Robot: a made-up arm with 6 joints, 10 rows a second.
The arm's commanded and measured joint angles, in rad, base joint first. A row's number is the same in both.
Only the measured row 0 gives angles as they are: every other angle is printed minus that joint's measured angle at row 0.
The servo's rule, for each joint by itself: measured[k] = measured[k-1] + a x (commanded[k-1-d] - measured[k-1]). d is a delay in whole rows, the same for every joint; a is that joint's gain. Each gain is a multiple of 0.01, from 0.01 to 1. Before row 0 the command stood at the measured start. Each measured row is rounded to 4 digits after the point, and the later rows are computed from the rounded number. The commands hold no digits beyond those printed.
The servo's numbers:
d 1
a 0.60 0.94 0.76 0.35 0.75 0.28
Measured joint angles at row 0: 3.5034 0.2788 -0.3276 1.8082 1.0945 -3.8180
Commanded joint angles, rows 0 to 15: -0.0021 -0.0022 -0.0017 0.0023 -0.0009 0.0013; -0.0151 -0.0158 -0.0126 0.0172 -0.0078 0.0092; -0.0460 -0.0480 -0.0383 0.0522 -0.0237 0.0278; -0.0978 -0.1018 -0.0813 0.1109 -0.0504 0.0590; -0.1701 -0.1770 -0.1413 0.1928 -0.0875 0.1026; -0.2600 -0.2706 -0.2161 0.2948 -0.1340 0.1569; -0.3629 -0.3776 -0.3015 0.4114 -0.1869 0.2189; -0.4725 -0.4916 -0.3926 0.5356 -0.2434 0.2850; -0.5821 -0.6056 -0.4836 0.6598 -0.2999 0.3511; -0.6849 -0.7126 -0.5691 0.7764 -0.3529 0.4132; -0.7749 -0.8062 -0.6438 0.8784 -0.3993 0.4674; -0.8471 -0.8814 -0.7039 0.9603 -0.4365 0.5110; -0.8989 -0.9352 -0.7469 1.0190 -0.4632 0.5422; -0.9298 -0.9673 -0.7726 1.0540 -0.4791 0.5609; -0.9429 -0.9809 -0.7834 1.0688 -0.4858 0.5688; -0.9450 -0.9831 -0.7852 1.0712 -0.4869 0.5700
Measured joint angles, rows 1 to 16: 0.0000 0.0000 0.0000 0.0000 0.0000 0.0000; -0.0013 -0.0021 -0.0013 0.0008 -0.0007 0.0004; -0.0096 -0.0150 -0.0099 0.0065 -0.0060 0.0029; -0.0314 -0.0460 -0.0315 0.0225 -0.0193 0.0099; -0.0712 -0.0985 -0.0693 0.0534 -0.0426 0.0236; -0.1305 -0.1723 -0.1240 0.1022 -0.0763 0.0457; -0.2082 -0.2647 -0.1940 0.1696 -0.1196 0.0768; -0.3010 -0.3708 -0.2757 0.2542 -0.1701 0.1166; -0.4039 -0.4844 -0.3645 0.3527 -0.2251 0.1638; -0.5108 -0.5983 -0.4550 0.4602 -0.2812 0.2162; -0.6153 -0.7057 -0.5417 0.5709 -0.3350 0.2714; -0.7111 -0.8002 -0.6193 0.6785 -0.3832 0.3263; -0.7927 -0.8765 -0.6836 0.7771 -0.4232 0.3780; -0.8564 -0.9317 -0.7317 0.8618 -0.4532 0.4240; -0.9004 -0.9652 -0.7628 0.9291 -0.4726 0.4623; -0.9259 -0.9800 -0.7785 0.9780 -0.4825 0.4921
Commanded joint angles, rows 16 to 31: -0.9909 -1.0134 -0.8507 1.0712 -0.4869 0.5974; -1.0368 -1.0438 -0.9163 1.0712 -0.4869 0.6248; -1.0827 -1.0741 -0.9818 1.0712 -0.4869 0.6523; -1.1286 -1.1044 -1.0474 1.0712 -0.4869 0.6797; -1.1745 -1.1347 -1.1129 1.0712 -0.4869 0.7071; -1.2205 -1.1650 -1.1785 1.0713 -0.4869 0.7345; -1.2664 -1.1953 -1.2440 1.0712 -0.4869 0.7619; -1.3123 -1.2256 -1.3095 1.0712 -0.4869 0.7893; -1.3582 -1.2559 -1.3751 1.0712 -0.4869 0.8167; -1.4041 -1.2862 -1.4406 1.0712 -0.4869 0.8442; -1.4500 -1.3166 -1.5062 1.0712 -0.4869 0.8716; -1.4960 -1.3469 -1.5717 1.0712 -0.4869 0.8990; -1.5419 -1.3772 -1.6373 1.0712 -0.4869 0.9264; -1.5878 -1.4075 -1.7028 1.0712 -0.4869 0.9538; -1.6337 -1.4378 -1.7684 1.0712 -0.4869 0.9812; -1.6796 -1.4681 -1.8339 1.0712 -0.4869 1.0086
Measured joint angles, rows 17 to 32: -0.9374 -0.9829 -0.7836 1.0106 -0.4858 0.5139; -0.9695 -1.0116 -0.8346 1.0318 -0.4866 0.5373; -1.0099 -1.0419 -0.8967 1.0456 -0.4868 0.5618; -1.0536 -1.0722 -0.9614 1.0546 -0.4869 0.5871; -1.0986 -1.1025 -1.0268 1.0604 -0.4869 0.6130; -1.1441 -1.1328 -1.0922 1.0642 -0.4869 0.6393; -1.1899 -1.1631 -1.1578 1.0667 -0.4869 0.6660; -1.2358 -1.1934 -1.2233 1.0683 -0.4869 0.6929; -1.2817 -1.2237 -1.2888 1.0693 -0.4869 0.7199; -1.3276 -1.2540 -1.3544 1.0700 -0.4869 0.7470; -1.3735 -1.2843 -1.4199 1.0704 -0.4869 0.7742; -1.4194 -1.3147 -1.4855 1.0707 -0.4869 0.8015; -1.4654 -1.3450 -1.5510 1.0709 -0.4869 0.8288; -1.5113 -1.3753 -1.6166 1.0710 -0.4869 0.8561; -1.5572 -1.4056 -1.6821 1.0711 -0.4869 0.8835; -1.6031 -1.4359 -1.7477 1.0711 -0.4869 0.9109
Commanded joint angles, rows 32 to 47: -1.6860 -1.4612 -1.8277 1.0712 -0.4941 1.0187; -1.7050 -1.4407 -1.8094 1.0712 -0.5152 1.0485; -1.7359 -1.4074 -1.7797 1.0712 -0.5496 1.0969; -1.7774 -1.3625 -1.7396 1.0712 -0.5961 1.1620; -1.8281 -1.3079 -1.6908 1.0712 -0.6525 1.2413; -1.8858 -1.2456 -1.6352 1.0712 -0.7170 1.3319; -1.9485 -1.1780 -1.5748 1.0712 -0.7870 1.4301; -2.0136 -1.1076 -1.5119 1.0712 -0.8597 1.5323; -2.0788 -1.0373 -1.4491 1.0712 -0.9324 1.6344; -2.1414 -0.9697 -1.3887 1.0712 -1.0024 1.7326; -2.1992 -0.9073 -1.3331 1.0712 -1.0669 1.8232; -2.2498 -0.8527 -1.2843 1.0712 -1.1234 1.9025; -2.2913 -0.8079 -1.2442 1.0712 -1.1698 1.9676; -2.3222 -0.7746 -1.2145 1.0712 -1.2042 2.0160; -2.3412 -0.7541 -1.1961 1.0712 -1.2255 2.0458; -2.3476 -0.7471 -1.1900 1.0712 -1.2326 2.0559
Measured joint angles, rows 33 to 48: -1.6490 -1.4662 -1.8132 1.0711 -0.4869 0.9383; -1.6712 -1.4615 -1.8242 1.0711 -0.4923 0.9608; -1.6915 -1.4419 -1.8130 1.0711 -0.5095 0.9854; -1.7181 -1.4095 -1.7877 1.0711 -0.5396 1.0166; -1.7537 -1.3653 -1.7511 1.0711 -0.5820 1.0573; -1.7983 -1.3113 -1.7053 1.0711 -0.6349 1.1088; -1.8508 -1.2495 -1.6520 1.0711 -0.6965 1.1713; -1.9094 -1.1823 -1.5933 1.0711 -0.7644 1.2438; -1.9719 -1.1121 -1.5314 1.0711 -0.8359 1.3246; -2.0360 -1.0418 -1.4689 1.0711 -0.9083 1.4113; -2.0992 -0.9740 -1.4079 1.0711 -0.9789 1.5013; -2.1592 -0.9113 -1.3511 1.0711 -1.0449 1.5914; -2.2136 -0.8562 -1.3003 1.0711 -1.1038 1.6785; -2.2602 -0.8108 -1.2577 1.0711 -1.1533 1.7594; -2.2974 -0.7768 -1.2249 1.0711 -1.1915 1.8312; -2.3237 -0.7555 -1.2030 1.0711 -1.2170 1.8913
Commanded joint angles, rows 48 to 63: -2.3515 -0.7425 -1.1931 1.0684 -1.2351 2.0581; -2.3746 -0.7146 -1.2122 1.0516 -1.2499 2.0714; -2.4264 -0.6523 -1.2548 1.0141 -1.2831 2.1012; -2.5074 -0.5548 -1.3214 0.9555 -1.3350 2.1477; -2.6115 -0.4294 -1.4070 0.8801 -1.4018 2.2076; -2.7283 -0.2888 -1.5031 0.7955 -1.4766 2.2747; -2.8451 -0.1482 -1.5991 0.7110 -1.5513 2.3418; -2.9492 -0.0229 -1.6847 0.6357 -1.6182 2.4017; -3.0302 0.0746 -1.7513 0.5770 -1.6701 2.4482; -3.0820 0.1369 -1.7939 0.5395 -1.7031 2.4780; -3.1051 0.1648 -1.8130 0.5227 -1.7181 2.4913; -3.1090 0.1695 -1.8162 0.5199 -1.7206 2.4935; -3.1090 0.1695 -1.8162 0.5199 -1.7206 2.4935; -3.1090 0.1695 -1.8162 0.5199 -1.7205 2.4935; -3.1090 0.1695 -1.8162 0.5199 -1.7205 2.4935; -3.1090 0.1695 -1.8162 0.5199 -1.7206 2.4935
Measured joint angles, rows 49 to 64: -2.3380 -0.7476 -1.1931 1.0711 -1.2287 1.9374; -2.3461 -0.7428 -1.1931 1.0702 -1.2335 1.9712; -2.3632 -0.7163 -1.2076 1.0637 -1.2458 1.9993; -2.4011 -0.6561 -1.2435 1.0463 -1.2738 2.0278; -2.4649 -0.5609 -1.3027 1.0145 -1.3197 2.0614; -2.5529 -0.4373 -1.3820 0.9675 -1.3813 2.1023; -2.6581 -0.2977 -1.4740 0.9073 -1.4528 2.1506; -2.7703 -0.1572 -1.5691 0.8386 -1.5267 2.2041; -2.8776 -0.0310 -1.6570 0.7676 -1.5953 2.2594; -2.9692 0.0683 -1.7287 0.7009 -1.6514 2.3123; -3.0369 0.1328 -1.7783 0.6444 -1.6902 2.3587; -3.0778 0.1629 -1.8047 0.6018 -1.7111 2.3958; -3.0965 0.1691 -1.8134 0.5731 -1.7182 2.4232; -3.1040 0.1695 -1.8155 0.5545 -1.7200 2.4429; -3.1070 0.1695 -1.8160 0.5424 -1.7204 2.4571; -3.1082 0.1695 -1.8162 0.5345 -1.7205 2.4673
